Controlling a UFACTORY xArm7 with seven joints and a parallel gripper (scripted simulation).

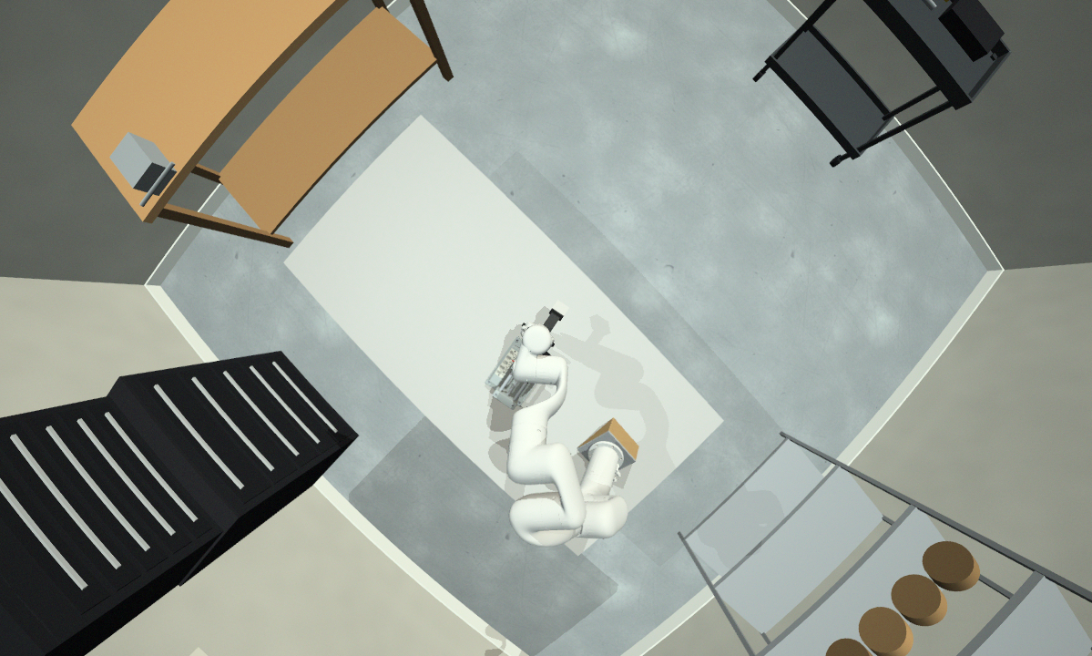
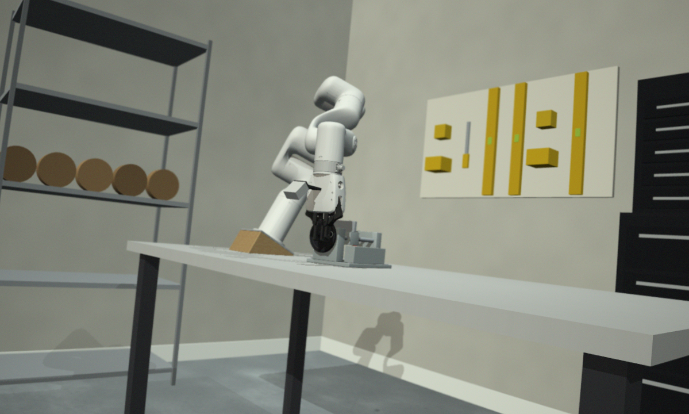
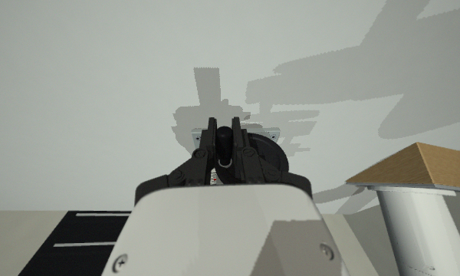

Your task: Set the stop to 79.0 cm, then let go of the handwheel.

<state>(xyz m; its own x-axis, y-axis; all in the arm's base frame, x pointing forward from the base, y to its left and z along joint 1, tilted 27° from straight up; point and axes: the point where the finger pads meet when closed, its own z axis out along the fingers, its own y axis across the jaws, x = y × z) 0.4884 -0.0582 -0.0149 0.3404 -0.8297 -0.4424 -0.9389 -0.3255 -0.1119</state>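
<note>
Right now my hand is 20 mm to the right of the black handwheel and 20 mm past it.
</note>
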